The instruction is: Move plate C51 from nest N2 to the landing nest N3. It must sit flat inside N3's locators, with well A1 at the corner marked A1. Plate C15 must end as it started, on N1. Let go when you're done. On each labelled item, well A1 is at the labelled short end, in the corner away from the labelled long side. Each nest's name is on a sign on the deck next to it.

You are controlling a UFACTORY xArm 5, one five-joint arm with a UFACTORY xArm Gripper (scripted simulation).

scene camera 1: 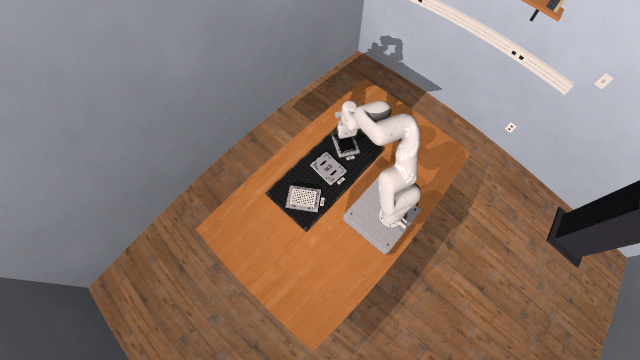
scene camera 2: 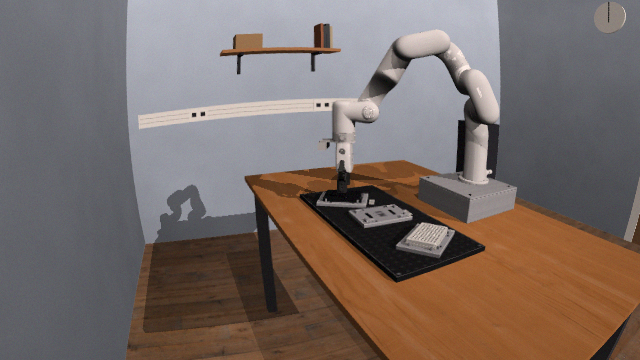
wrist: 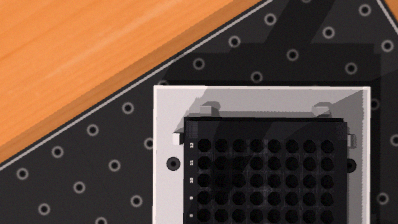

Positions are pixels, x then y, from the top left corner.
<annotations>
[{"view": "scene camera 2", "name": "white well plate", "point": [425,235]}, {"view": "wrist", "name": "black well plate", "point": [229,162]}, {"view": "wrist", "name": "light grey nest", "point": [173,105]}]
</annotations>
